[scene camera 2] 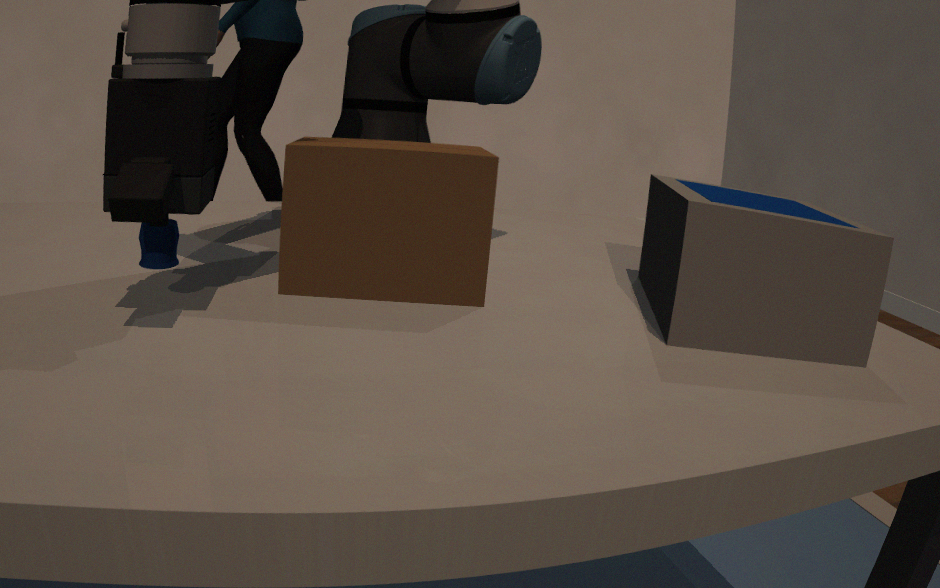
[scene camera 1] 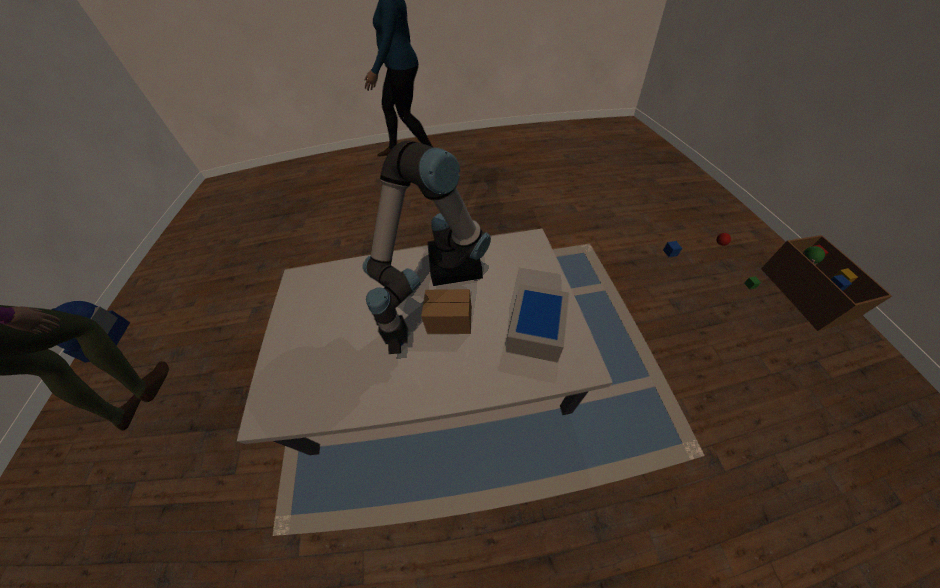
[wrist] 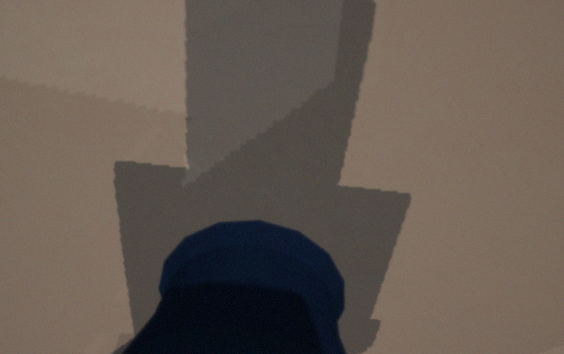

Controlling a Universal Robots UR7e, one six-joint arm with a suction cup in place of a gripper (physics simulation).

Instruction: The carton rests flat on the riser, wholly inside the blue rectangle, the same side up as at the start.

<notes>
My suction cup (scene camera 2: 158,245) carries nothing. The cup is 22 cm from the middle of a brown carton (scene camera 2: 400,221), level with it. The table carries a grey riser (scene camera 2: 724,269).
The brown carton shows as well in scene camera 1 (scene camera 1: 448,311). My suction cup is seen too in the wrist view (wrist: 252,279). The wrist view misses the brown carton: it is out of frame. The wrist view does not show the grey riser: it is out of frame.
</notes>
